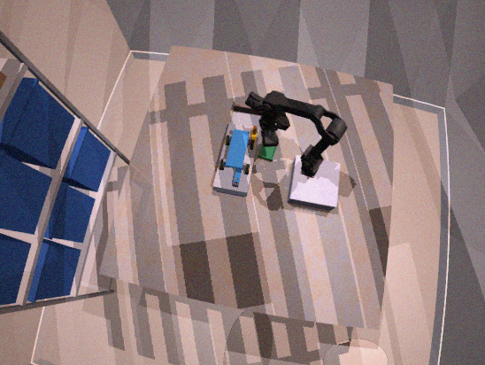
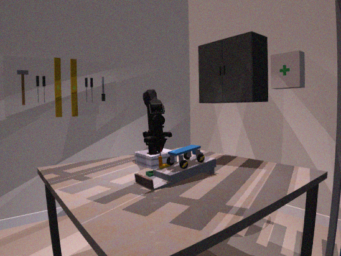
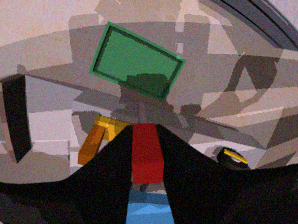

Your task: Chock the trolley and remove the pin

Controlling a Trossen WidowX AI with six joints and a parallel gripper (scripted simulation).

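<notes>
Right now my gripper tip is 3 cm past the green tray, 1 cm to the left of it and 14 cm above it. From my gripper tip the other things lie so: red-headed stop pin: right at my gripper tip; then blue trolley: 9 cm ahead, 11 cm to the left, 3 cm below; then yellow chock: 5 cm ahead, 5 cm below.
</notes>
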